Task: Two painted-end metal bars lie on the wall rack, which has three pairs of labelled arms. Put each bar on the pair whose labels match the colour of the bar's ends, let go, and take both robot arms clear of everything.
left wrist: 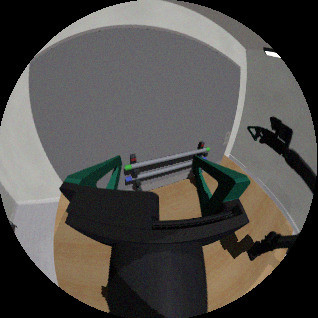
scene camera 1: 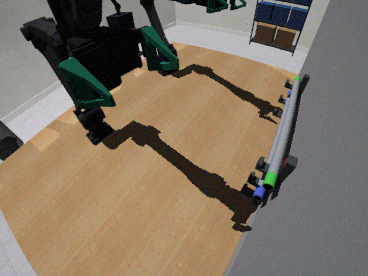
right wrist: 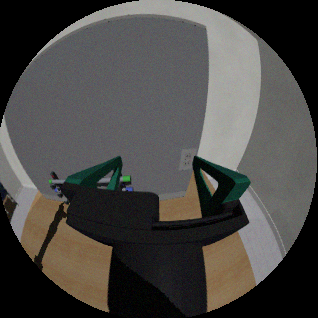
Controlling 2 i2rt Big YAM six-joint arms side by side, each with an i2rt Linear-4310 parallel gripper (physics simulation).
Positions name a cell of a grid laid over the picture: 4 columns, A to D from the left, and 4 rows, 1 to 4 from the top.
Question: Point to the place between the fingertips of my right gripper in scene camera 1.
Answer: B2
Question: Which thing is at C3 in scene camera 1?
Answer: A green-ended bar.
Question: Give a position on a wall panel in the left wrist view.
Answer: B2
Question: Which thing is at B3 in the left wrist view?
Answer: My left gripper.
